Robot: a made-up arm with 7 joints. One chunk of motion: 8 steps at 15 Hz.
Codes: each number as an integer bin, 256 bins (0 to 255) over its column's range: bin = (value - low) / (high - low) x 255, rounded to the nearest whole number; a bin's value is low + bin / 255 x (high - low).
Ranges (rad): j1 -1.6..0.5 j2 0..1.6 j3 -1.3..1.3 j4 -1.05..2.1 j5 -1.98..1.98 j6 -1.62..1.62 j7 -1.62..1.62
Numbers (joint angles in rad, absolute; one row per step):
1: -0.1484 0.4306 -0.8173 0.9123 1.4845 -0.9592 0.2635
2: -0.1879 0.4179 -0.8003 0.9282 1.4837 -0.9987 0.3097
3: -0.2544 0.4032 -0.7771 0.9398 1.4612 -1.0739 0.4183
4: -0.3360 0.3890 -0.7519 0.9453 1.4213 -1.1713 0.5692
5: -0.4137 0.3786 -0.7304 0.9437 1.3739 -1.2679 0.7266
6: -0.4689 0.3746 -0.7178 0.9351 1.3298 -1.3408 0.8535
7: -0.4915 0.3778 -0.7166 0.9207 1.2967 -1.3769 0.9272
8: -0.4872 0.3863 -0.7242 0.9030 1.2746 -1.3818 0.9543
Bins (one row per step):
1: 176 69 47 159 223 52 148
2: 171 67 49 160 223 49 152
3: 163 64 51 161 222 43 160
4: 153 62 54 162 219 35 172
5: 144 60 56 161 216 28 185
6: 137 60 57 161 213 22 195
7: 135 60 57 160 211 19 200
8: 135 62 56 158 210 19 203

